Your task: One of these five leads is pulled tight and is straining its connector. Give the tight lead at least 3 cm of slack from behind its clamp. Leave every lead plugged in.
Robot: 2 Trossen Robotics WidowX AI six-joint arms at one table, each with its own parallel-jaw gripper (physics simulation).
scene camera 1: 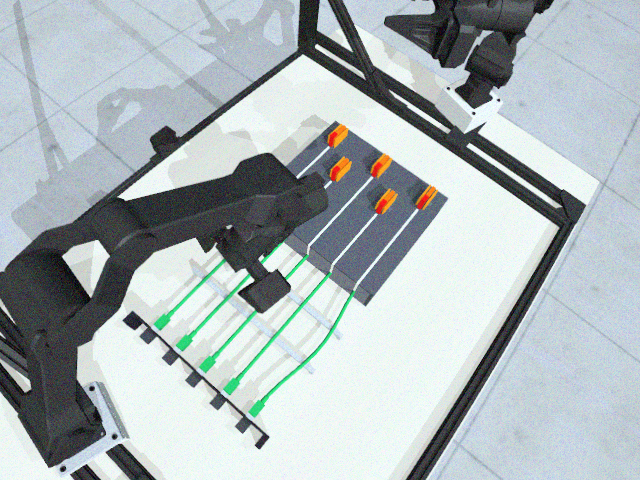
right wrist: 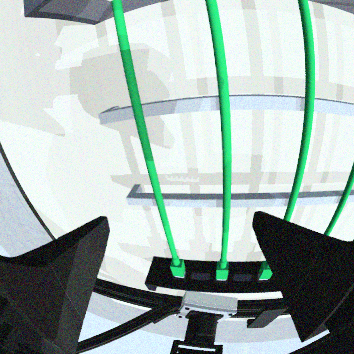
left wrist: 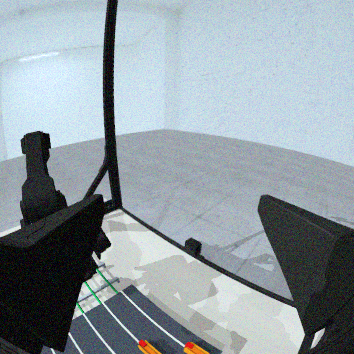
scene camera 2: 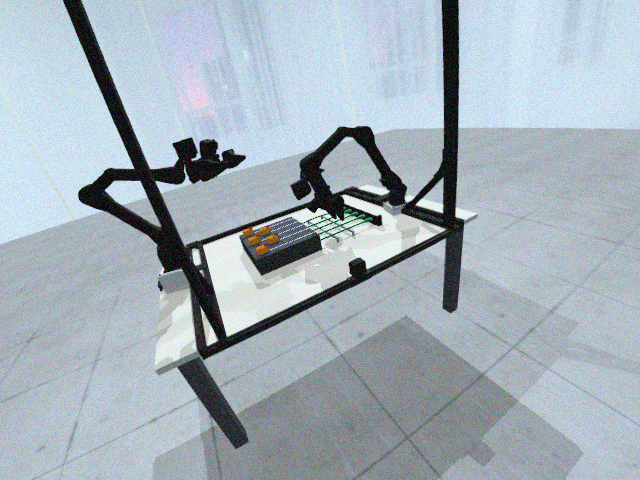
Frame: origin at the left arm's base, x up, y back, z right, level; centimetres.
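Where they show: left gripper, between the fingertips: (left wrist: 184, 203) (scene camera 2: 238, 160); right gripper, between the fingertips: (scene camera 1: 223, 271) (right wrist: 182, 222) (scene camera 2: 339, 219); left arm's base, origin of its link: (scene camera 1: 473, 94) (scene camera 2: 174, 266); right arm's base, origin of its link: (scene camera 1: 78, 427) (right wrist: 203, 315) (scene camera 2: 397, 203).
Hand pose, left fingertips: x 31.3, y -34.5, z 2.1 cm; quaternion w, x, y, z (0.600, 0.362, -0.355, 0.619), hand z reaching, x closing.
Note:
Things, the pixels of their top centre, and the offset from my left fingertips. "*": a spot on its surface instead.
- rightmost green lead, a spot on its surface: (scene camera 1: 327, 339) * dx -36.3, dy -22.3, dz -27.2 cm
- small black box, a spot on its surface: (scene camera 1: 164, 140) (scene camera 2: 356, 260) (left wrist: 189, 243) * dx -33.9, dy -27.5, dz +21.8 cm
Five green leads run from plugs on a black connector strip (scene camera 1: 262, 440) (scene camera 2: 377, 220) (right wrist: 156, 275) to a dark block (scene camera 1: 358, 255) (scene camera 2: 289, 258) (left wrist: 125, 314). White lines cross the block to orange-and-red clamps (scene camera 1: 385, 201) (left wrist: 149, 346). In scene camera 1 the rightmost green lead (scene camera 1: 328, 339) bows; the lead beside it, with its plug (scene camera 1: 231, 385), looks straight. The right arm hides parts of the others. My right gripper (scene camera 2: 328, 210) (right wrist: 182, 222) is open above the leads, near the strip. My left gripper (scene camera 2: 235, 157) (left wrist: 184, 203) is open, high beyond the block's clamp end.
Two pale grey bars (right wrist: 175, 106) (right wrist: 190, 198) cross under the leads between the block and the strip. A black frame edge surrounds the table, with a small black box (scene camera 1: 164, 140) (scene camera 2: 357, 267) (left wrist: 193, 246) on one side. Black posts rise from the frame.

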